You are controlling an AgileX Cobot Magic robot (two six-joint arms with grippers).
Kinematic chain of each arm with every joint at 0, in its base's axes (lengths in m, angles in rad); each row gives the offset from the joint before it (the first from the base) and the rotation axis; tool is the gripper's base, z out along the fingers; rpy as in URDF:
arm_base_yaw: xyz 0 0 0.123 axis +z
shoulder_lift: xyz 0 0 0 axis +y
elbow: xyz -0.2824 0 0.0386 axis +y
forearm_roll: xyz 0.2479 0 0.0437 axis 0.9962 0 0.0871
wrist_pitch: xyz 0 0 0 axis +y
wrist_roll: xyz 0.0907 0 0.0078 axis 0.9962 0 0.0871
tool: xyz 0 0 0 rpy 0 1.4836 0
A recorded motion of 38 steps. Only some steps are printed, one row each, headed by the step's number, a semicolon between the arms.
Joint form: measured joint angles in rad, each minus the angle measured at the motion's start. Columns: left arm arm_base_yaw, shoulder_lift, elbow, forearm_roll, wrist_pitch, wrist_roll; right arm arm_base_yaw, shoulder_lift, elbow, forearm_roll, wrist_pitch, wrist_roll.
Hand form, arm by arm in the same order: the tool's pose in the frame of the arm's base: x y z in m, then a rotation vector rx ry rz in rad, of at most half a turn. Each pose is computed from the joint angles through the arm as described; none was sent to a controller.
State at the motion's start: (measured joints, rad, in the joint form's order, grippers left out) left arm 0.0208 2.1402 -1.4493 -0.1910 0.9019 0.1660; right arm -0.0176 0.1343 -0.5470 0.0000 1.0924 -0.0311
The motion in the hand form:
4: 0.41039 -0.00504 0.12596 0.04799 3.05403 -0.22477; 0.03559 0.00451 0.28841 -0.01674 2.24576 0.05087
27: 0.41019 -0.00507 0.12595 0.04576 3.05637 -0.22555; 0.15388 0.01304 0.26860 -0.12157 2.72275 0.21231
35: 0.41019 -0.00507 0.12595 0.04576 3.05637 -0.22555; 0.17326 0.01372 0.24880 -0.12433 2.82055 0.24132
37: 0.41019 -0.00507 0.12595 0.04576 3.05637 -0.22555; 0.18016 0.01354 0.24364 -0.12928 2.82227 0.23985
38: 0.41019 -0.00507 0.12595 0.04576 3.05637 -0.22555; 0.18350 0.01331 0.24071 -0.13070 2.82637 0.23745
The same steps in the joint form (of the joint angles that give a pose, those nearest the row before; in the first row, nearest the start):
4: 0.0000 0.0000 0.0000 0.0000 0.0000 0.0000; -0.0001 0.1359 0.0000 0.0654 -0.0517 -0.0075
27: 0.0000 0.0000 0.0000 0.0000 0.0023 -0.0017; 0.0000 0.8197 -0.1349 0.2077 -0.0986 -0.1547
35: 0.0000 0.0000 0.0000 0.0000 0.0023 -0.0017; 0.0000 0.9467 -0.1349 0.2250 -0.1224 -0.1751
37: 0.0000 0.0000 0.0000 0.0000 0.0023 -0.0017; 0.0000 0.9806 -0.1349 0.2292 -0.1535 -0.1872
38: 0.0000 0.0000 0.0000 0.0000 0.0023 -0.0017; 0.0000 0.9985 -0.1349 0.2292 -0.1673 -0.1913

